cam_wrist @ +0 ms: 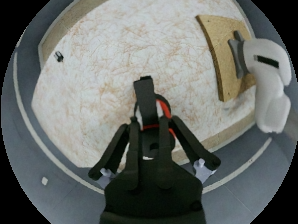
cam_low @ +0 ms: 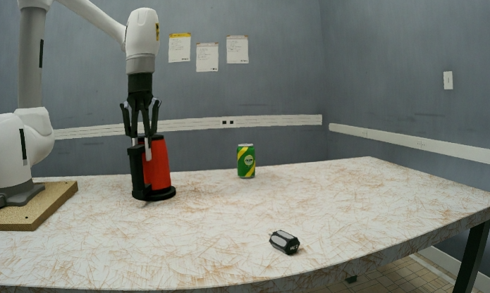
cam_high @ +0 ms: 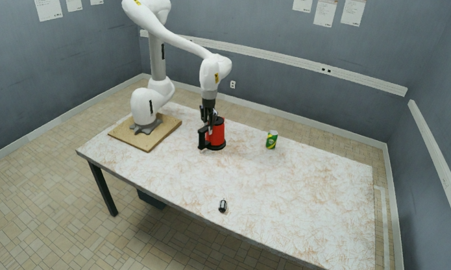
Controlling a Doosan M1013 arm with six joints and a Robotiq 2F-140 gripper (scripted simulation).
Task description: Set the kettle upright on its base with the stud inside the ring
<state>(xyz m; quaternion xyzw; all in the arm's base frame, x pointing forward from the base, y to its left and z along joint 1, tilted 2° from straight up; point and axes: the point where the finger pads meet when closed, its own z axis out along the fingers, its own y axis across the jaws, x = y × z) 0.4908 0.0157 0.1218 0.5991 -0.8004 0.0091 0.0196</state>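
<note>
Now: hand 50 mm above the red kettle, 30 mm to the right of it and 10 mm short of it. Also, from my hand: yellow can 360 mm ahead, 210 mm to the left, 100 mm below; then small black object 370 mm to the right, 270 mm ahead, 140 mm below; then kettle base 150 mm below, 70 mm to the left, 20 mm ahead.
</note>
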